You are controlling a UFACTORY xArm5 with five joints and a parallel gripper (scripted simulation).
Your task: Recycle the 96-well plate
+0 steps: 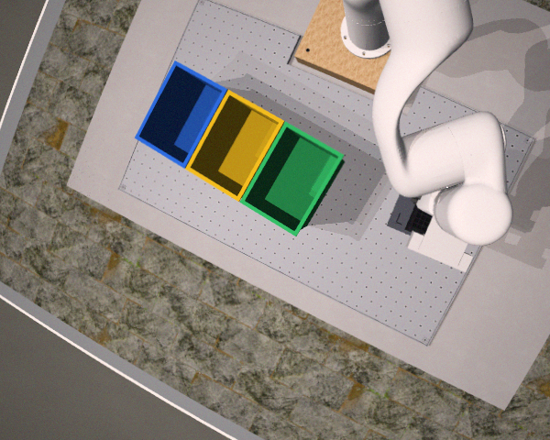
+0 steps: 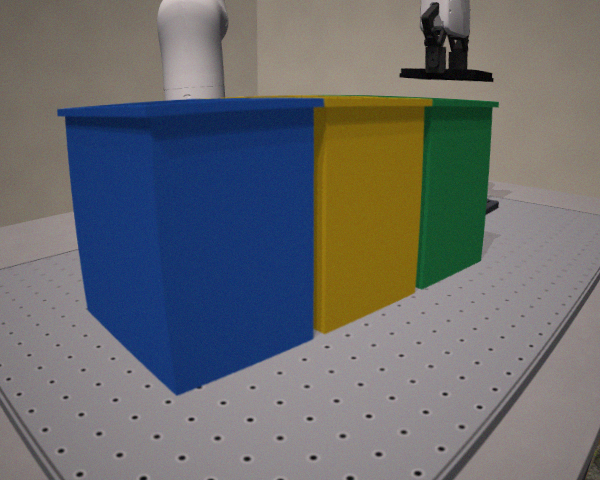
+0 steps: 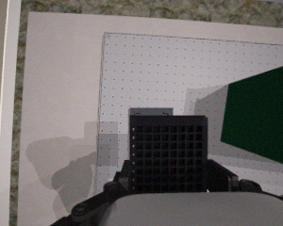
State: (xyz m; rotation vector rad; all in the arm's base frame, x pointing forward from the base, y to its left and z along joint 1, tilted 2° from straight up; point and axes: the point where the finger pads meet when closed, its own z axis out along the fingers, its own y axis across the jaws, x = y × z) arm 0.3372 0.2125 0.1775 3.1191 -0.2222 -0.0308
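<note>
Now: the yellow bin 20 mm behind my hand, 410 mm to the right of it and 140 mm below it. Round my hand: 96-well plate 10 mm below; then green bin 20 mm ahead, 280 mm to the right, 140 mm below; then grey plate nest 220 mm below.
</note>
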